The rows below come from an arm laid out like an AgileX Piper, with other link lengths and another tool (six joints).
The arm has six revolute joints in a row. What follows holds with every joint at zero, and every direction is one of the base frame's. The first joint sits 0.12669 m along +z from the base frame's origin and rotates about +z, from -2.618 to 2.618 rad. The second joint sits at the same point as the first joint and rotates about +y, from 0 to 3.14 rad. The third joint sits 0.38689 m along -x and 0.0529 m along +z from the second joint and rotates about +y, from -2.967 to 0 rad. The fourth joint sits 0.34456 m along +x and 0.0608 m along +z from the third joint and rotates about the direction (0.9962, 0, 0.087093), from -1.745 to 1.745 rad. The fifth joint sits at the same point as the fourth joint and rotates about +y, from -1.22 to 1.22 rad. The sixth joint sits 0.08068 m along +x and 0.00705 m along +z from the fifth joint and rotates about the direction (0.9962, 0, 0.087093), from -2.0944 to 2.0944 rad. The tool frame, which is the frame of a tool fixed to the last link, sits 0.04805 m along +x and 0.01 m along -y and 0.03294 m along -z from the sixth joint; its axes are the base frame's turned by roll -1.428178, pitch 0.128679 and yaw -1.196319 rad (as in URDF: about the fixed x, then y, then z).
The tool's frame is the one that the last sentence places.
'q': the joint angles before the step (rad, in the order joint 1, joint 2, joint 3, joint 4, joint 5, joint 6). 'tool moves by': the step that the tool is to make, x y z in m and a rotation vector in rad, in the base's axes. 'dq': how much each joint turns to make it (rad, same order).
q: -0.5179, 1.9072, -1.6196, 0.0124, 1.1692, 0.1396
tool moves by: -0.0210, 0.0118, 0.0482, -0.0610, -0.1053, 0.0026
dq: 0.0000, -0.1181, 0.0316, 0.0000, -0.0351, -0.0032
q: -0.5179, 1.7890, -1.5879, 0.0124, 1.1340, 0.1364
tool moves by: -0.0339, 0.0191, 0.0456, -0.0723, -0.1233, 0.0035
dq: 0.0000, -0.1527, 0.0744, 0.0001, -0.0646, -0.0047
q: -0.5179, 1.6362, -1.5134, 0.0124, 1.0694, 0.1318
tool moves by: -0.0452, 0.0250, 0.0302, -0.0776, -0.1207, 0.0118
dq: -0.0001, -0.1770, 0.1259, 0.0002, -0.0920, -0.0152
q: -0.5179, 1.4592, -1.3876, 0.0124, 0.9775, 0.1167
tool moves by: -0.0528, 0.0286, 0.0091, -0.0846, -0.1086, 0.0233
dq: -0.0001, -0.1951, 0.1725, 0.0002, -0.1134, -0.0318
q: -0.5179, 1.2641, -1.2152, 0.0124, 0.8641, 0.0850
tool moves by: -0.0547, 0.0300, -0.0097, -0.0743, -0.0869, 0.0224
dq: 0.0001, -0.1994, 0.1886, 0.0027, -0.1012, -0.0339
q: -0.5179, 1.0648, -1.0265, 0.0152, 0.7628, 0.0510
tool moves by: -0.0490, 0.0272, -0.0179, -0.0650, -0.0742, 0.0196
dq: 0.0000, -0.1877, 0.1664, 0.0064, -0.0750, -0.0333
